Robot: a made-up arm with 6 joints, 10 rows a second.
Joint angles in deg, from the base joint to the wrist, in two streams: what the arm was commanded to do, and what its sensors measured. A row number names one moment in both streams.
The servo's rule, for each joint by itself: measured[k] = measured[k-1] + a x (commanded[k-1-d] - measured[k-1]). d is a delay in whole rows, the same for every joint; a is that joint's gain. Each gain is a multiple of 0.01, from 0.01 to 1. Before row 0 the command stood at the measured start. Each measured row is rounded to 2 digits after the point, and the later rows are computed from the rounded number. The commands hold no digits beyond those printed.
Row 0, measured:
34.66, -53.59, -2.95, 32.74, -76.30, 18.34
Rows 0 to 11, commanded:
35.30, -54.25, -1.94, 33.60, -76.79, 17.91
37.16, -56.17, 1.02, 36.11, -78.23, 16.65
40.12, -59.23, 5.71, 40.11, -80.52, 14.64
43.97, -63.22, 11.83, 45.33, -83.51, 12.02
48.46, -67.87, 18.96, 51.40, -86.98, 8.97
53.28, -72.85, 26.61, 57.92, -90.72, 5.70
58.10, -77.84, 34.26, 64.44, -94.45, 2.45
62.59, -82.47, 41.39, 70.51, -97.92, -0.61
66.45, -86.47, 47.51, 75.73, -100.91, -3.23
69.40, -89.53, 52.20, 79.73, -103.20, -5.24
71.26, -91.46, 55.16, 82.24, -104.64, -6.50
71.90, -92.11, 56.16, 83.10, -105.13, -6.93
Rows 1 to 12, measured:
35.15, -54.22, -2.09, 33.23, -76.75, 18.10
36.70, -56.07, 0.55, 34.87, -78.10, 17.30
39.33, -59.07, 4.94, 37.86, -80.30, 15.84
42.90, -63.01, 10.80, 42.12, -83.22, 13.74
47.18, -67.63, 17.74, 47.41, -86.64, 11.12
51.88, -72.59, 25.28, 53.40, -90.35, 8.14
56.67, -77.58, 32.91, 59.69, -94.08, 5.01
61.23, -82.23, 40.12, 65.86, -97.57, 1.92
65.25, -86.26, 46.40, 71.49, -100.61, -0.91
68.45, -89.37, 51.33, 76.19, -102.97, -3.29
70.61, -91.36, 54.59, 79.64, -104.49, -5.06
71.60, -92.07, 55.92, 81.61, -105.07, -6.09
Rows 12 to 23, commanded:
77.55, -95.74, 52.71, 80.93, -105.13, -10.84
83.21, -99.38, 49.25, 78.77, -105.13, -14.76
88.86, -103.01, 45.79, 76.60, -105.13, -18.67
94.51, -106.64, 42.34, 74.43, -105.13, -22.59
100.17, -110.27, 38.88, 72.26, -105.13, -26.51
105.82, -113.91, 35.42, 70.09, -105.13, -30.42
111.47, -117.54, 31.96, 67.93, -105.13, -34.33
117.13, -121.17, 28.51, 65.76, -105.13, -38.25
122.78, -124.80, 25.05, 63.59, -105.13, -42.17
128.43, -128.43, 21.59, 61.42, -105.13, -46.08
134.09, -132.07, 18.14, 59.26, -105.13, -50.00
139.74, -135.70, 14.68, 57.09, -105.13, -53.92
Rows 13 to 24, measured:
76.18, -95.56, 53.19, 81.22, -105.12, -8.70
81.59, -99.19, 49.84, 79.82, -105.13, -12.03
87.19, -102.82, 46.40, 77.98, -105.13, -15.68
92.83, -106.45, 42.95, 75.96, -105.13, -19.48
98.48, -110.08, 39.49, 73.85, -105.13, -23.35
104.13, -113.72, 36.03, 71.71, -105.13, -27.24
109.78, -117.35, 32.57, 69.56, -105.13, -31.14
115.44, -120.98, 29.12, 67.39, -105.13, -35.05
121.09, -124.61, 25.66, 65.22, -105.13, -38.97
126.74, -128.24, 22.20, 63.05, -105.13, -42.88
132.40, -131.88, 18.75, 60.89, -105.13, -46.80
138.05, -135.51, 15.29, 58.72, -105.13, -50.72

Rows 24 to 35, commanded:
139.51, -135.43, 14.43, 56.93, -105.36, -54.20
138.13, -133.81, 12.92, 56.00, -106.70, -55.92
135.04, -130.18, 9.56, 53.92, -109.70, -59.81
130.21, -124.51, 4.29, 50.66, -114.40, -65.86
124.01, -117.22, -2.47, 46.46, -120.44, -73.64
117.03, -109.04, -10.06, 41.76, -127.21, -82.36
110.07, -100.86, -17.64, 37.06, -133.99, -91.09
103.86, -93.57, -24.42, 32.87, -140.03, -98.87
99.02, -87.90, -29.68, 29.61, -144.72, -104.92
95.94, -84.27, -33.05, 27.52, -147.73, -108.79
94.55, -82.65, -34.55, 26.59, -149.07, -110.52
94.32, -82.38, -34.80, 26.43, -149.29, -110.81
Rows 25 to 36, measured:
139.17, -135.43, 14.56, 57.70, -105.34, -52.63
138.37, -133.89, 13.17, 56.73, -106.58, -54.44
135.81, -130.37, 10.10, 55.13, -109.42, -57.39
131.50, -124.80, 5.16, 52.58, -113.95, -62.05
125.73, -117.60, -1.33, 49.09, -119.86, -68.42
119.03, -109.47, -8.75, 44.91, -126.55, -76.09
112.13, -101.29, -16.31, 40.44, -133.32, -84.34
105.76, -93.96, -23.20, 36.13, -139.43, -92.33
100.57, -88.20, -28.71, 32.41, -144.24, -99.25
97.00, -84.47, -32.40, 29.62, -147.42, -104.50
95.11, -82.74, -34.23, 27.89, -148.92, -107.81
94.50, -82.40, -34.71, 27.06, -149.26, -109.46

